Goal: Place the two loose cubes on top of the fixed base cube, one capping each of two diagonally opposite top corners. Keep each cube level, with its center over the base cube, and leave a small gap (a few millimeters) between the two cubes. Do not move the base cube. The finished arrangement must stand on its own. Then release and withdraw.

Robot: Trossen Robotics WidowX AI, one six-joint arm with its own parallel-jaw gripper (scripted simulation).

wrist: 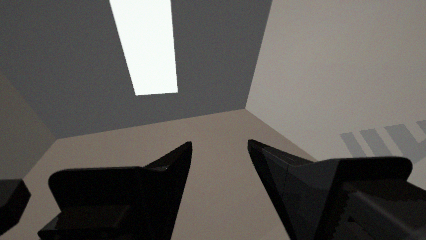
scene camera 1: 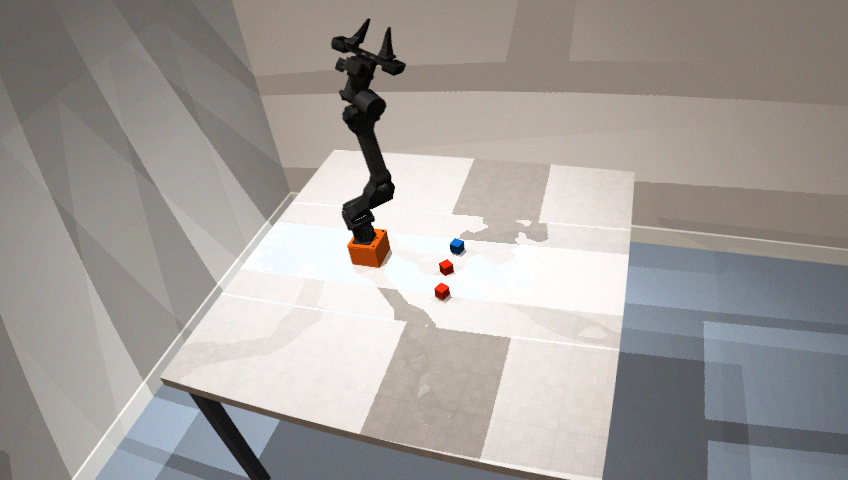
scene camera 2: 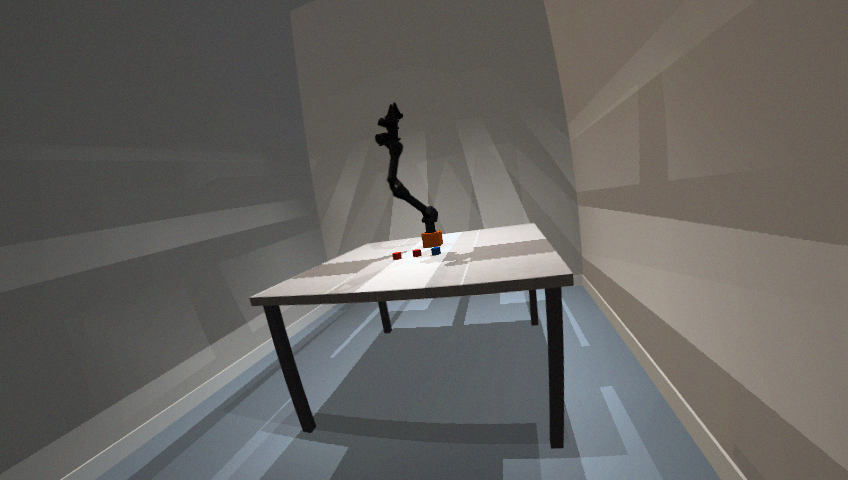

Observation:
My gripper (scene camera 1: 379, 22) is open and holds nothing.
My gripper shows as well in the wrist view (wrist: 220, 144).

